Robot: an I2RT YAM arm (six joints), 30 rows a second.
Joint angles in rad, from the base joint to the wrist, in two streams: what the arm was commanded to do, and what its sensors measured. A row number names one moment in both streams.
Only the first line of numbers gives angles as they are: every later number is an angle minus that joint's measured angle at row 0.
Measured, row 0:
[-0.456, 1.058, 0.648, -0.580, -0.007, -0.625]
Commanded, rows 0 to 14:
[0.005, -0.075, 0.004, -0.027, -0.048, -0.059]
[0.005, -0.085, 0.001, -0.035, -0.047, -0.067]
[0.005, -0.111, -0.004, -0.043, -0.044, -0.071]
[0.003, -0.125, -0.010, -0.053, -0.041, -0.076]
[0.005, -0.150, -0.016, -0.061, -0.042, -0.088]
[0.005, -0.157, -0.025, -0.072, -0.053, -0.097]
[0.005, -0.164, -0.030, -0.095, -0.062, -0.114]
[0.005, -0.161, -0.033, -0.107, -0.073, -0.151]
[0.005, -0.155, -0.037, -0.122, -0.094, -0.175]
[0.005, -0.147, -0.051, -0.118, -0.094, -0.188]
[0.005, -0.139, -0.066, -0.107, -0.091, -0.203]
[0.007, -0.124, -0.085, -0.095, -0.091, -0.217]
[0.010, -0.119, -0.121, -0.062, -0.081, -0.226]
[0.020, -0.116, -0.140, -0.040, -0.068, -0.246]
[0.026, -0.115, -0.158, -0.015, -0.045, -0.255]
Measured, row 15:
[0.009, -0.125, -0.110, -0.070, -0.056, -0.187]
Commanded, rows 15 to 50:
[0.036, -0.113, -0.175, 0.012, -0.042, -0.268]
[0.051, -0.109, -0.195, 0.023, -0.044, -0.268]
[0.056, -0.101, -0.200, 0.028, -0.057, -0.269]
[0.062, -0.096, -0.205, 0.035, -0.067, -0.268]
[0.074, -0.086, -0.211, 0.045, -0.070, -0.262]
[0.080, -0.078, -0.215, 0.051, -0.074, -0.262]
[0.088, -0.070, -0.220, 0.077, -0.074, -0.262]
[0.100, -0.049, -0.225, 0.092, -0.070, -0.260]
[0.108, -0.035, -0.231, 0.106, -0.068, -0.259]
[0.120, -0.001, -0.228, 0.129, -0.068, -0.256]
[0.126, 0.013, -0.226, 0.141, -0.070, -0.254]
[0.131, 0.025, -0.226, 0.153, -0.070, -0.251]
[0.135, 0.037, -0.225, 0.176, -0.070, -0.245]
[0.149, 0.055, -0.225, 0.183, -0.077, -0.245]
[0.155, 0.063, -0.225, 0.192, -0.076, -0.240]
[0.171, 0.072, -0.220, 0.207, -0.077, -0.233]
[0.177, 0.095, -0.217, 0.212, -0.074, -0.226]
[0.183, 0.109, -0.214, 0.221, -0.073, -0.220]
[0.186, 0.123, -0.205, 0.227, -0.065, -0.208]
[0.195, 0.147, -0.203, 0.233, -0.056, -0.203]
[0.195, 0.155, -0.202, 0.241, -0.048, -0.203]
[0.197, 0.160, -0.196, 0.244, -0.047, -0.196]
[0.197, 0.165, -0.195, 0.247, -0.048, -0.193]
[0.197, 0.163, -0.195, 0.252, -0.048, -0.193]
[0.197, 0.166, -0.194, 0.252, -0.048, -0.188]
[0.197, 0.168, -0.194, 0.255, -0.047, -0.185]
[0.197, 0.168, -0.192, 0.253, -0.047, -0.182]
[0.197, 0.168, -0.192, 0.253, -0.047, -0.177]
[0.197, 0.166, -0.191, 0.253, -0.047, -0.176]
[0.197, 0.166, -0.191, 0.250, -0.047, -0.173]
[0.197, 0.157, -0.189, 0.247, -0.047, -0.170]
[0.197, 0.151, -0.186, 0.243, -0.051, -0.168]
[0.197, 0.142, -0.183, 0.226, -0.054, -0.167]
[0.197, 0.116, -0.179, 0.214, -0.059, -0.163]
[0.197, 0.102, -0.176, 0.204, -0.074, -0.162]
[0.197, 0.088, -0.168, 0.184, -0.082, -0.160]
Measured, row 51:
[0.194, 0.122, -0.176, 0.272, -0.044, -0.194]
